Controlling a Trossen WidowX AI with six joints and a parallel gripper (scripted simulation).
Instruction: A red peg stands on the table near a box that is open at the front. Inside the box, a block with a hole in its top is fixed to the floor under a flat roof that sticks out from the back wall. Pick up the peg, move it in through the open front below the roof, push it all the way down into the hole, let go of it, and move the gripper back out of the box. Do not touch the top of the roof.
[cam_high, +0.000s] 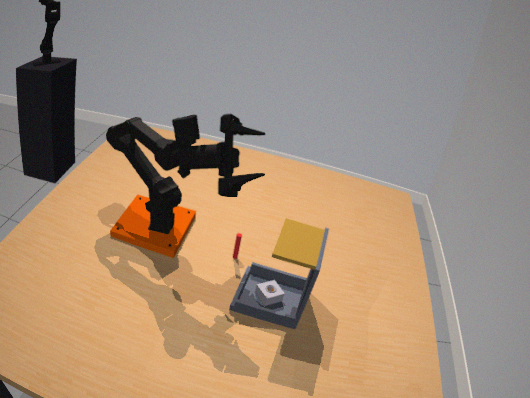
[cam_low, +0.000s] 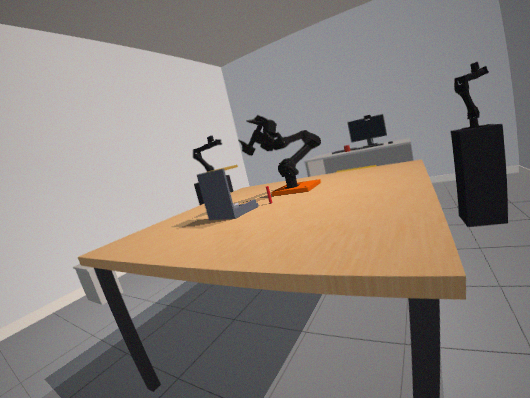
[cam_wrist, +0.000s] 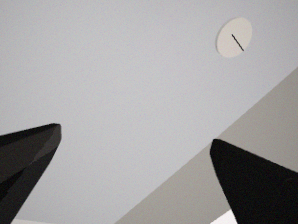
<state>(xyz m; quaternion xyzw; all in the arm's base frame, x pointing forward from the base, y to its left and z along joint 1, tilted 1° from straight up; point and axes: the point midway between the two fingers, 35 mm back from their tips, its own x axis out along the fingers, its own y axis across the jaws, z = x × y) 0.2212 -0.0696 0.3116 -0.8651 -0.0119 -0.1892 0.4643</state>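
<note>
The red peg is 310 mm below my gripper tip, 40 mm to the left of it and 20 mm behind it. Also, from my gripper tip: yellow roof: 150 mm below, 120 mm ahead, 100 mm to the right; then back wall: 240 mm below, 170 mm ahead, 100 mm to the right.
</note>
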